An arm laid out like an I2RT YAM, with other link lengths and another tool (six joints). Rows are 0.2 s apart.
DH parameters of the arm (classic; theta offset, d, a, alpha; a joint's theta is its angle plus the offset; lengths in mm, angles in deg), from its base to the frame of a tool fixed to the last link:
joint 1: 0 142.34 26.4 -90
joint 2: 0 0 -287.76 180
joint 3: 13.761 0 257.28 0
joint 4: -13.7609 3.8 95.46 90
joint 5: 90 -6.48 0 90
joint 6: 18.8 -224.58 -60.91 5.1
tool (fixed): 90 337.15 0 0
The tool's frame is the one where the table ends.
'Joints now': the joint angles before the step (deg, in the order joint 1, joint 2, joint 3, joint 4, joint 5, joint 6). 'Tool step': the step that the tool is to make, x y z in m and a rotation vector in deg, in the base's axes. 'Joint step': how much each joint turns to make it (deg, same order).
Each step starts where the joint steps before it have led.
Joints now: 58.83 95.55 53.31 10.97 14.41 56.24
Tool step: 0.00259 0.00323 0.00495 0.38 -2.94 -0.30
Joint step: -0.02 0.96 0.02 3.29 1.41 -1.93
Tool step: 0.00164 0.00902 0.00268 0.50 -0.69 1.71
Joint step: -0.07 1.37 1.35 1.10 -1.41 -1.18
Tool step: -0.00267 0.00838 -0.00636 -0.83 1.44 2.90
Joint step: 0.06 0.96 0.96 -1.30 -2.88 -0.67
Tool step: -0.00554 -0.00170 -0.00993 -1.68 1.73 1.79
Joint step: -0.01 -0.57 -0.96 -1.88 -1.86 -0.39
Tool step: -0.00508 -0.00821 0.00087 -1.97 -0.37 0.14
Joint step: -0.03 -2.20 -1.17 -2.32 0.56 -1.24
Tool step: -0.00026 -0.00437 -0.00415 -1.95 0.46 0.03
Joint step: -0.33 -0.68 -0.16 -2.29 0.05 -0.73
